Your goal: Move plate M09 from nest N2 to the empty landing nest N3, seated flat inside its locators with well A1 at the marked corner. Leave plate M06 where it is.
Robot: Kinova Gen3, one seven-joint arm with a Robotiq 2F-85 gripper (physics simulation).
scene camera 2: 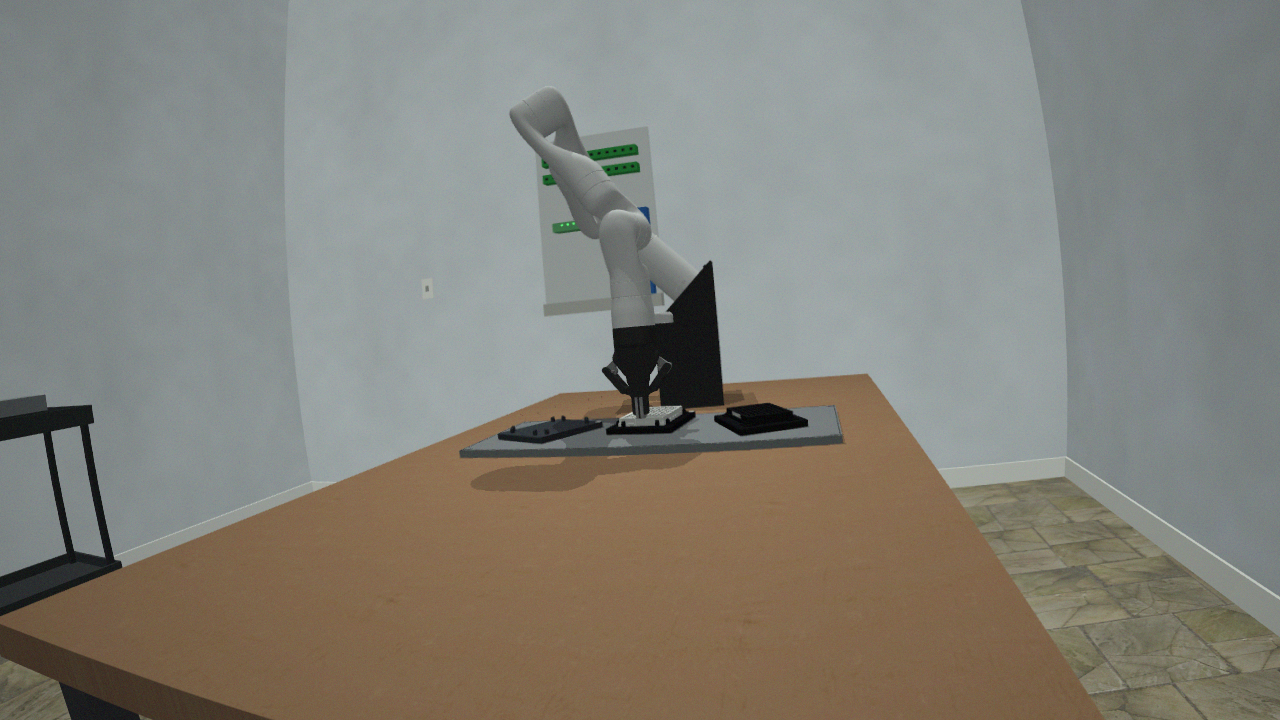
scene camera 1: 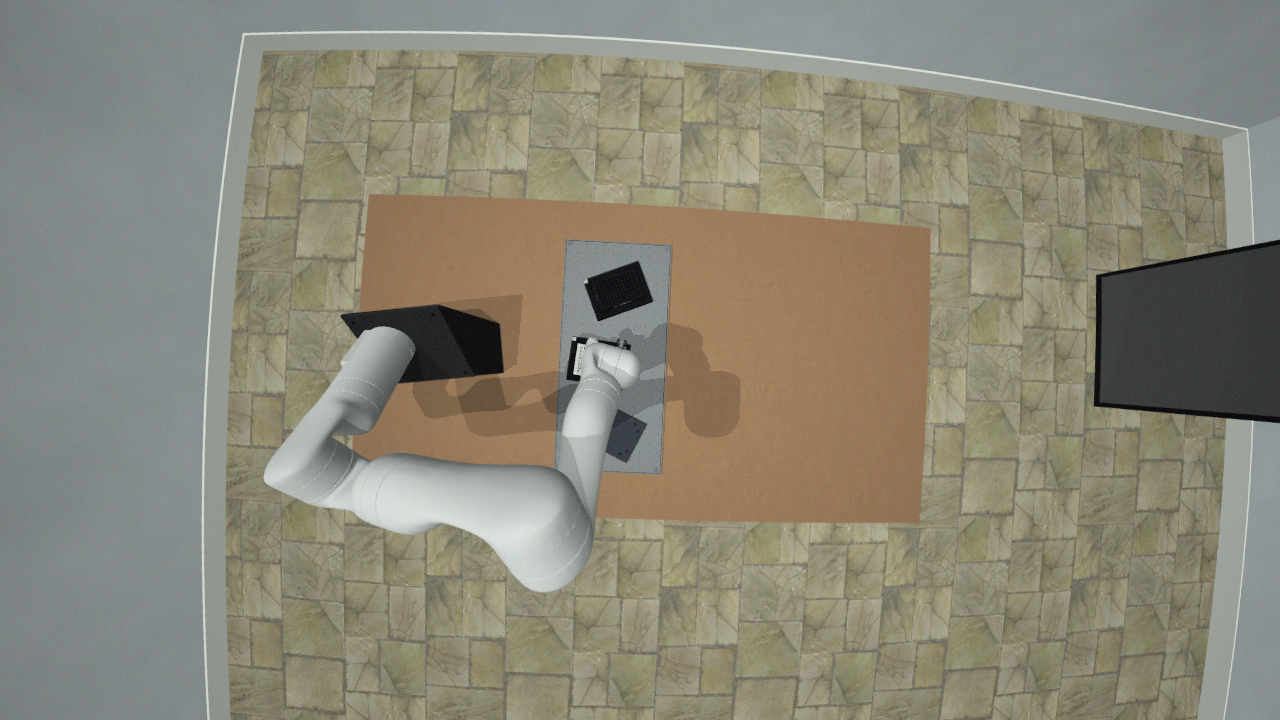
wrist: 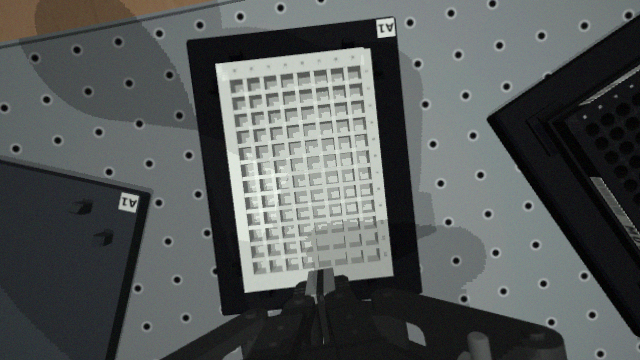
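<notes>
A white 96-well plate [scene camera 1: 580,360] [scene camera 2: 660,414] [wrist: 300,170], apparently M09, lies in the middle black nest [scene camera 2: 619,429] [wrist: 217,175], square with it; the nest's A1 label is at its top right in the wrist view. My gripper [scene camera 2: 640,410] [wrist: 323,286] is shut and empty. Its fingertips are at the plate's end away from the A1 label, over its edge; contact cannot be told. The empty dark nest [scene camera 1: 632,438] [scene camera 2: 550,431] [wrist: 55,250], apparently N3, has raised locators and an A1 label. A black plate [scene camera 1: 617,291] [scene camera 2: 762,412] [wrist: 620,145], apparently M06, lies in the third nest [wrist: 520,117].
All three nests stand on a grey perforated board [scene camera 1: 617,250] [scene camera 2: 814,434] [wrist: 450,170] on the brown table [scene camera 1: 787,358] [scene camera 2: 554,573]. The robot's black mount [scene camera 1: 447,344] [scene camera 2: 693,358] stands behind the board. A black cart [scene camera 2: 53,420] stands beyond the table.
</notes>
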